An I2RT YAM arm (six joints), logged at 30 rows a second.
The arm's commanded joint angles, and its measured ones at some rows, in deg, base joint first. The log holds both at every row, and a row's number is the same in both.
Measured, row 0:
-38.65, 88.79, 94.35, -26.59, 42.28, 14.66
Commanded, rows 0 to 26:
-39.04, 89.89, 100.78, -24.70, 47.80, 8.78
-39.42, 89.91, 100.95, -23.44, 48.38, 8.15
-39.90, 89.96, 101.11, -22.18, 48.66, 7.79
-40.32, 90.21, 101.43, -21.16, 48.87, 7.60
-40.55, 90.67, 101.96, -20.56, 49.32, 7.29
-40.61, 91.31, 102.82, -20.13, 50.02, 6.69
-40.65, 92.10, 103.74, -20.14, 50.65, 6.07
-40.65, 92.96, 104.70, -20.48, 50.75, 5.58
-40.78, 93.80, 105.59, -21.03, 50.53, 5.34
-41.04, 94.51, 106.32, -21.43, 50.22, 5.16
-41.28, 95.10, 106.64, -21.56, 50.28, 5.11
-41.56, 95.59, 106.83, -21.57, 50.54, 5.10
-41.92, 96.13, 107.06, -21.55, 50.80, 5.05
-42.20, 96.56, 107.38, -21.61, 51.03, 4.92
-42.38, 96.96, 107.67, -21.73, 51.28, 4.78
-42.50, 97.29, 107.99, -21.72, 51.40, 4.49
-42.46, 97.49, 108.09, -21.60, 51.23, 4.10
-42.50, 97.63, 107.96, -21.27, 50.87, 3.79
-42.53, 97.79, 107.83, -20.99, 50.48, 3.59
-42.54, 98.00, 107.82, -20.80, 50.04, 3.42
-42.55, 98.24, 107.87, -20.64, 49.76, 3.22
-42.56, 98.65, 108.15, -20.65, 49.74, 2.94
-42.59, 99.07, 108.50, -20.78, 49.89, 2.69
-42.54, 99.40, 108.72, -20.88, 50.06, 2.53
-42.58, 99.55, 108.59, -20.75, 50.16, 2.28
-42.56, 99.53, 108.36, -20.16, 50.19, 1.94
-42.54, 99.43, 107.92, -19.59, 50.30, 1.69
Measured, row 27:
-42.30, 99.39, 106.00, -22.85, 48.95, 3.36
